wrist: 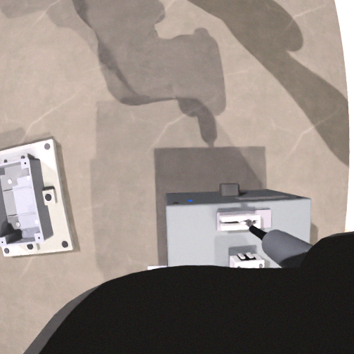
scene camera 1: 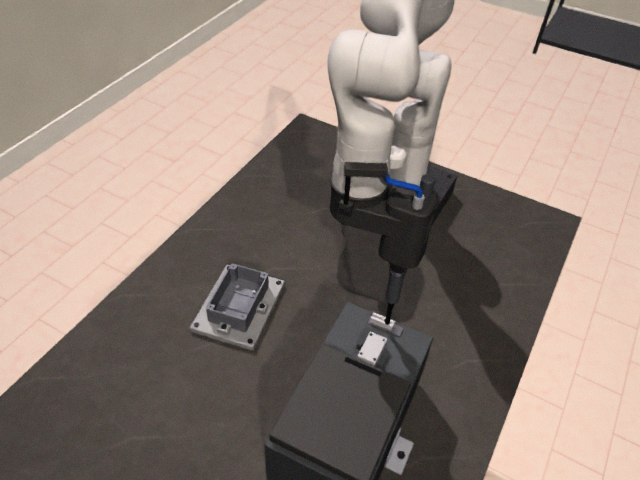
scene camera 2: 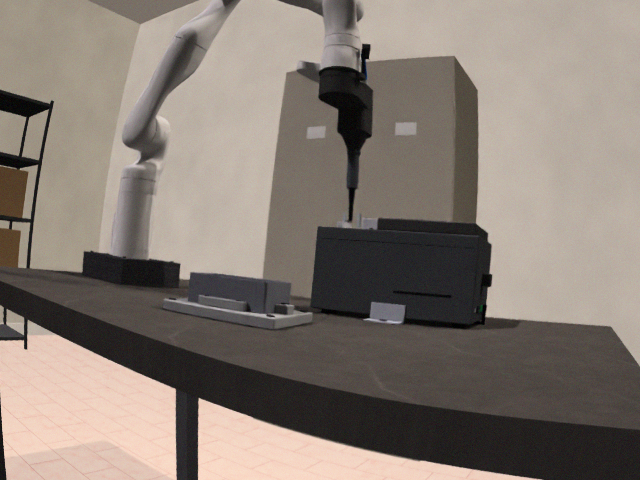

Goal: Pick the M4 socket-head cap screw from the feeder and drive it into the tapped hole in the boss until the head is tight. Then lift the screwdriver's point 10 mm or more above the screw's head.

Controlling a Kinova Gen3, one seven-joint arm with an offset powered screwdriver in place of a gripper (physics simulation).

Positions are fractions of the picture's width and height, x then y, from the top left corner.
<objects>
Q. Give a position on a pale fixture plate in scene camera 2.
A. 0.28, 0.64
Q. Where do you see a dark cover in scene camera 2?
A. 0.72, 0.48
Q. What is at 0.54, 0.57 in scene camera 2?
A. A dark feeder.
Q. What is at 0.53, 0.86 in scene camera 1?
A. A dark cover.
</objects>
